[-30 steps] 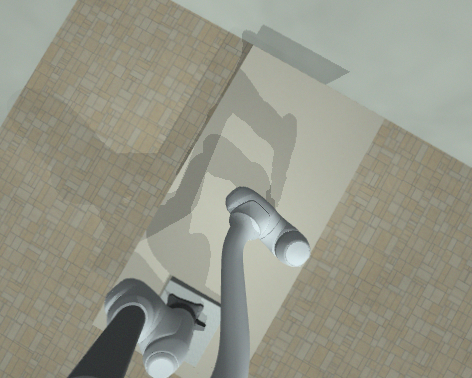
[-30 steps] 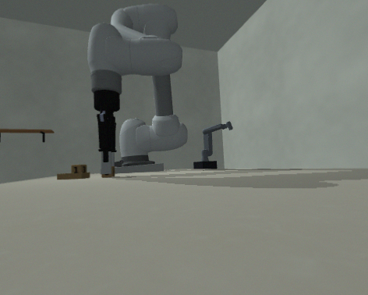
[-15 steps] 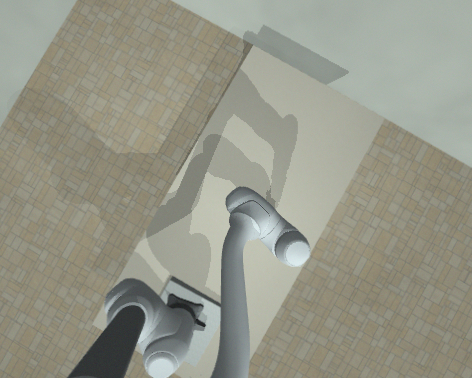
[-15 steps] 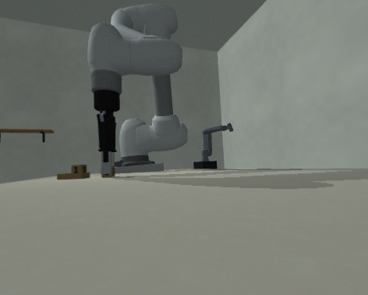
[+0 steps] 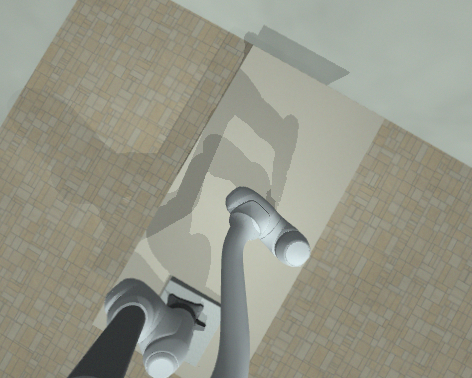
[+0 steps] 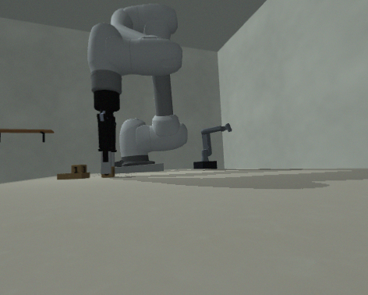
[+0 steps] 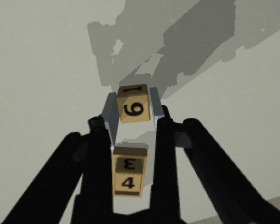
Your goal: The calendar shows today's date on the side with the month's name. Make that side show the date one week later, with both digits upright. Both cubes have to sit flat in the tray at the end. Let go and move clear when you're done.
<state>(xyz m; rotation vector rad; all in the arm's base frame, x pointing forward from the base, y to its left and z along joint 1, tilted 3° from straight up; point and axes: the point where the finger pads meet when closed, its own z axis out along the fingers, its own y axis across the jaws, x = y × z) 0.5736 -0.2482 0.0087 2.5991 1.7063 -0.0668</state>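
My gripper is now 3 cm above the wooden cube. Round my hand: tray (7 cm behind, 9 cm to the right, 3 cm below).
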